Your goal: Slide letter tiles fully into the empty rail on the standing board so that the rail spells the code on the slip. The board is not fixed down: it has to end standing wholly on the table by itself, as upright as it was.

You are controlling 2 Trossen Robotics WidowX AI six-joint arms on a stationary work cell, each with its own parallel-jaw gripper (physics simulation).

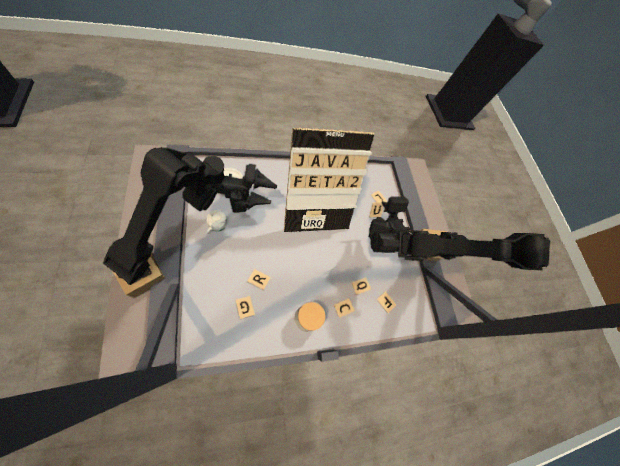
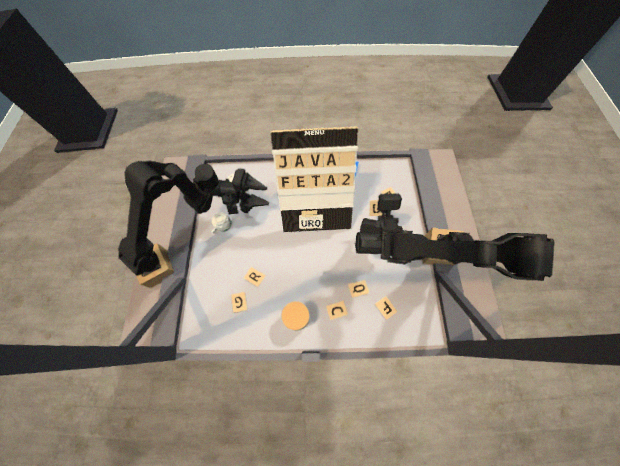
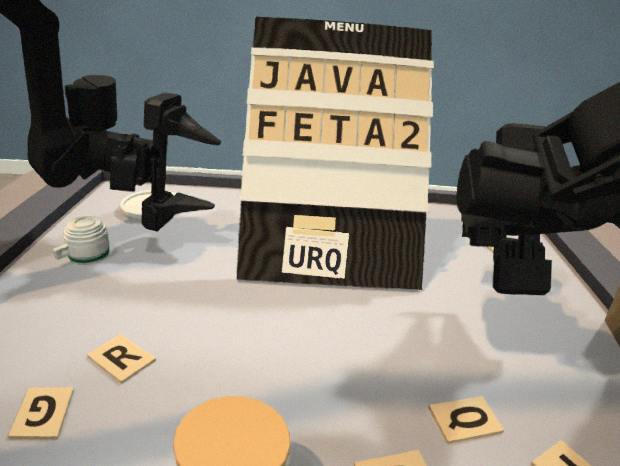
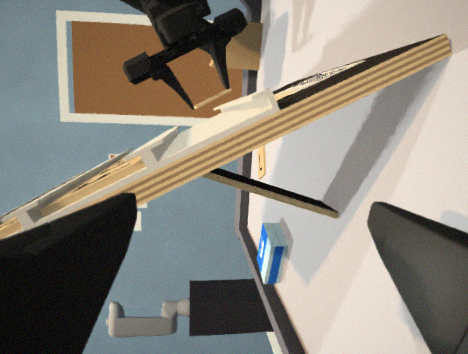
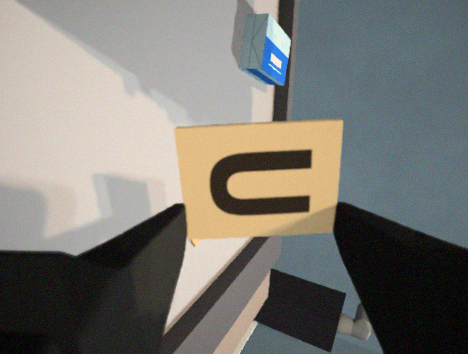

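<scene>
The board stands leaning back on its rear leg. Its lowest rail is empty; the slip reads URQ. My right gripper is shut on the U tile, held by its side edges in the air to the board's right. My left gripper is open and empty beside the board's left edge. Tiles R and Q lie flat on the table.
Tiles G, C and F and an orange-topped round container are at the front. Another tile lies behind the U tile. A white-green cup and dish are at left. A blue box is behind the board.
</scene>
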